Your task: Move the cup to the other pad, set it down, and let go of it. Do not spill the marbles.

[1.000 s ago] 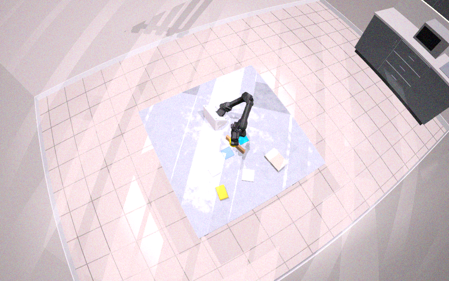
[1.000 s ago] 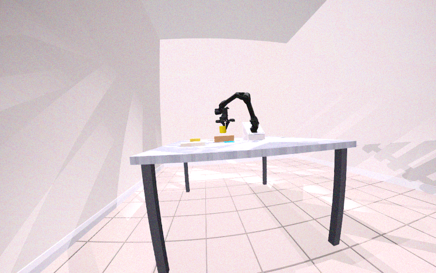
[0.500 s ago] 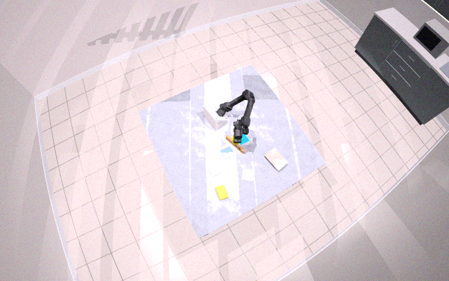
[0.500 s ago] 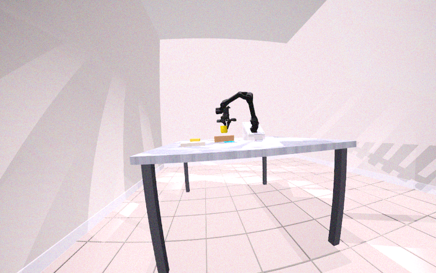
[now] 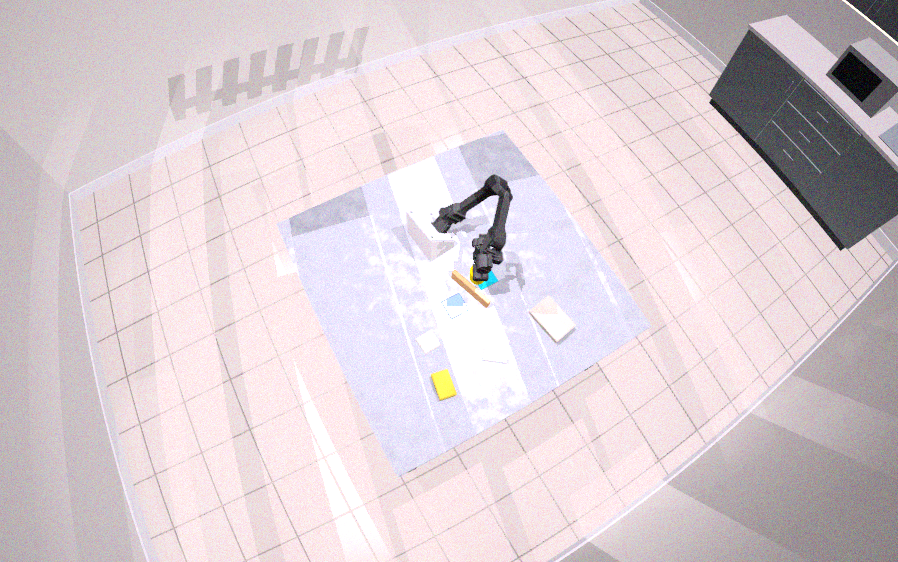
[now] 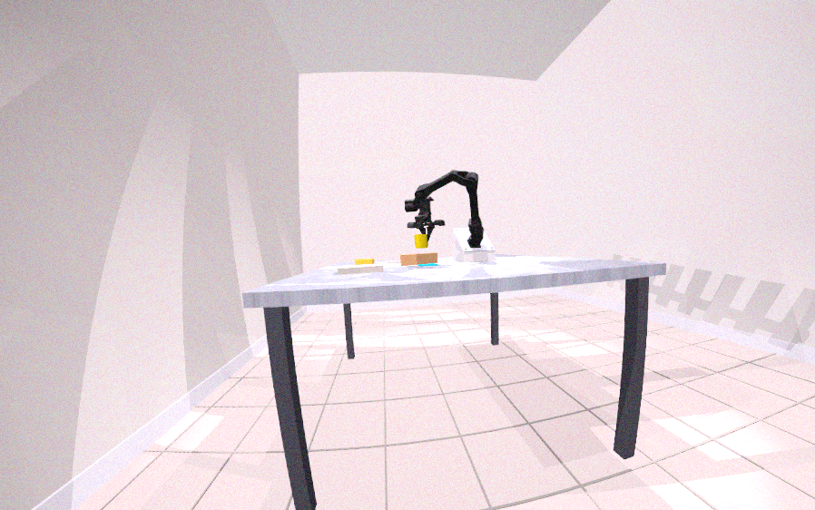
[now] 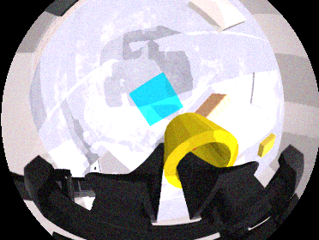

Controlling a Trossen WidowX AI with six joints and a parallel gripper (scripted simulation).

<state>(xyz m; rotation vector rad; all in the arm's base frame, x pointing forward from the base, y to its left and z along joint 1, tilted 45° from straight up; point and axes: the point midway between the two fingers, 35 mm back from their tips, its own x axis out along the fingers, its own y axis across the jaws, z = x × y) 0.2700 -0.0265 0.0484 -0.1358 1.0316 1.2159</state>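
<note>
My gripper tip is now 1 cm short of the cyan pad, 4 cm to the right of it and 13 cm above it. Round my gripper tip: pale blue pad (5 cm ahead, 14 cm to the right, 13 cm below); then yellow cup (2 cm ahead, 2 cm to the right); then wooden bar (3 cm ahead, 5 cm to the right, 10 cm below).
</note>
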